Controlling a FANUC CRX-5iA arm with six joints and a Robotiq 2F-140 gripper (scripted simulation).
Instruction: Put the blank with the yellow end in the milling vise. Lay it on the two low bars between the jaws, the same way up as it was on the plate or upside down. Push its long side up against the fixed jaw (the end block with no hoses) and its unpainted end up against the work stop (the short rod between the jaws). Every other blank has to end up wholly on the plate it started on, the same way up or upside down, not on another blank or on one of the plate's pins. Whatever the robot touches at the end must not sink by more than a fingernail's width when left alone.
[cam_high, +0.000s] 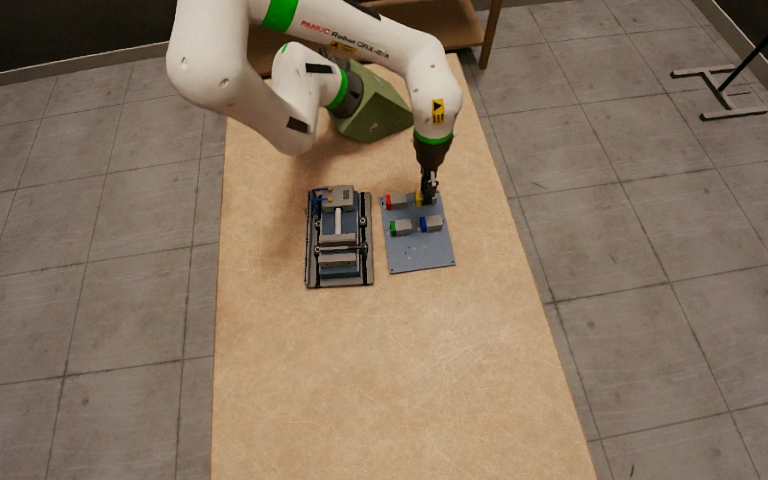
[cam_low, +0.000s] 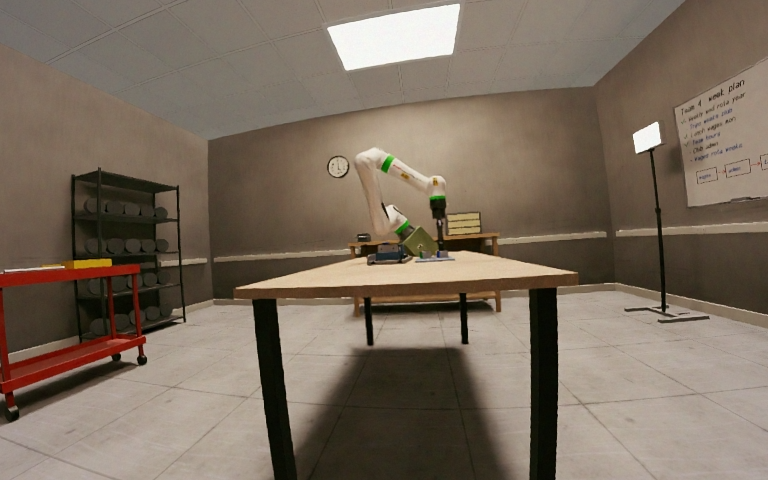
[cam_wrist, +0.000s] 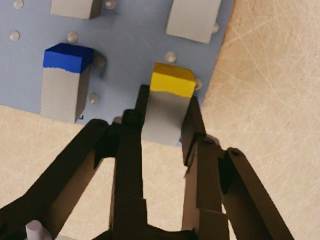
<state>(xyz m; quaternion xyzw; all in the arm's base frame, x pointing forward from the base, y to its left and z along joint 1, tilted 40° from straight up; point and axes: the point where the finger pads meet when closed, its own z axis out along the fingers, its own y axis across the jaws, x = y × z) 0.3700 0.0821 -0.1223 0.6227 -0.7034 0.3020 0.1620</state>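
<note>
The blue-ended blank is 9 cm ahead of my hand, 3 cm below it and 2 cm to the right of it. Also, from my hand: green-ended blank 10 cm to the right, 7 cm ahead, 3 cm below; then blue-grey plate 8 cm ahead, 6 cm to the right, 6 cm below; then red-ended blank 9 cm to the right, 3 cm below, 2 cm behind.
</note>
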